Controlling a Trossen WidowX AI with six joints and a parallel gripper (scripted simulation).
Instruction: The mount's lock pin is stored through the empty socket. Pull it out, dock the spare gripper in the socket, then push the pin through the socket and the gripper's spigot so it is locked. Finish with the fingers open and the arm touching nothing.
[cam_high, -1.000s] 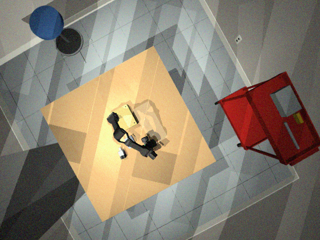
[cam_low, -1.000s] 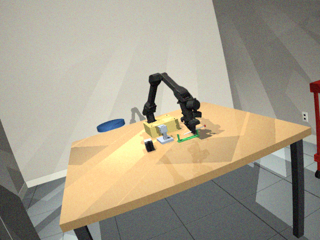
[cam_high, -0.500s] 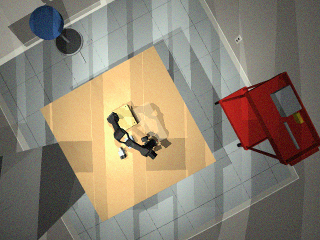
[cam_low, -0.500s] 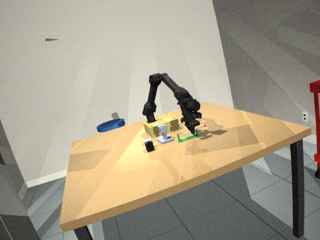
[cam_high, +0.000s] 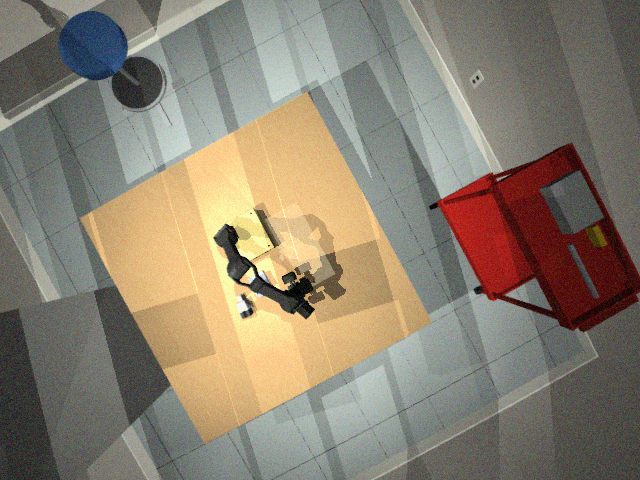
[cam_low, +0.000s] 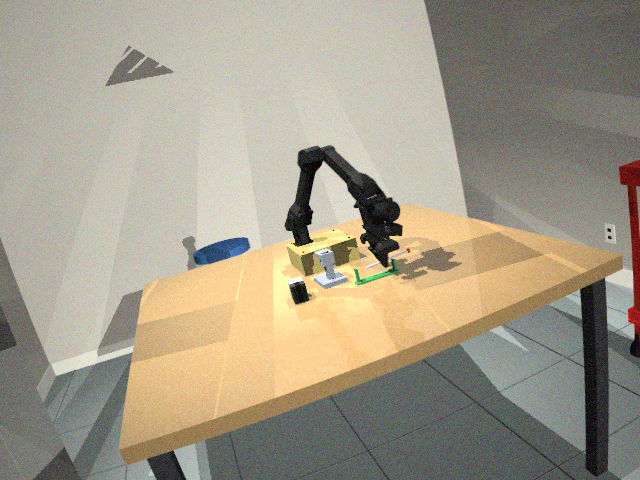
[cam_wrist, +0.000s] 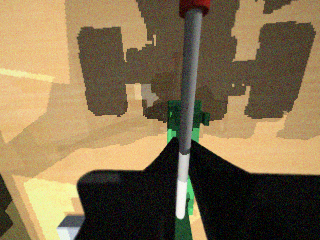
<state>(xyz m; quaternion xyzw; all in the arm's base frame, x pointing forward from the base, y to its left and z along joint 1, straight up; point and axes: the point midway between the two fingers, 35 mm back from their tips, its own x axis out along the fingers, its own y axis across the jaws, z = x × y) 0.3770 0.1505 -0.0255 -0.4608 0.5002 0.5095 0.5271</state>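
My gripper tip is 4 cm to the left of the green cradle. From my gripper tip the other things lie so: socket 15 cm to the right, 10 cm behind, 3 cm above; spare gripper 28 cm to the right, 5 cm behind, 1 cm above.
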